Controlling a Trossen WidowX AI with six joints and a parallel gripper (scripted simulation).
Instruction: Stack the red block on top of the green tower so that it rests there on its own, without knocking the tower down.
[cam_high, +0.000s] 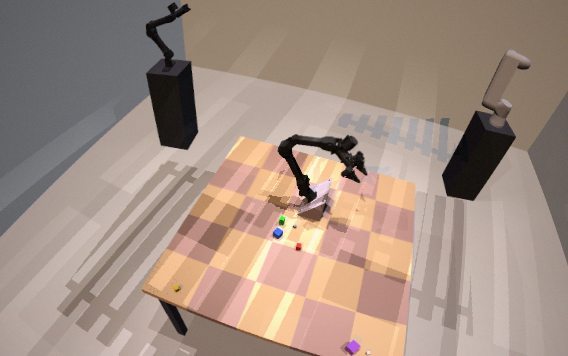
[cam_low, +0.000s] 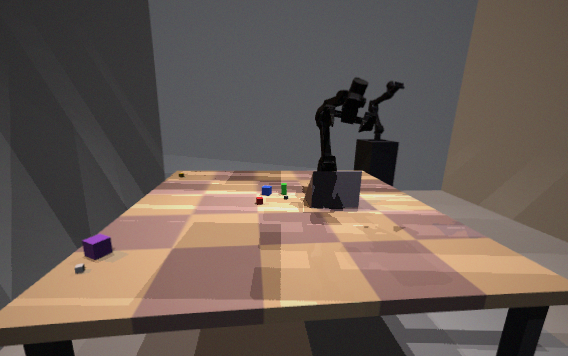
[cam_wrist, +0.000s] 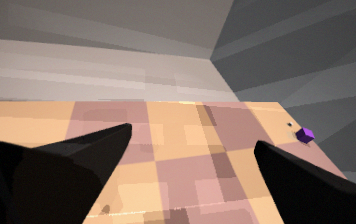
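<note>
Right now the red block is 25 cm ahead of my gripper tip, 27 cm to the right of it and 34 cm below it. The rest, counted from my gripper tip: purple block: 76 cm ahead, 5 cm to the left, 33 cm below; then blue block: 19 cm ahead, 39 cm to the right, 33 cm below; then dark cube: 12 cm ahead, 31 cm to the right, 34 cm below.
</note>
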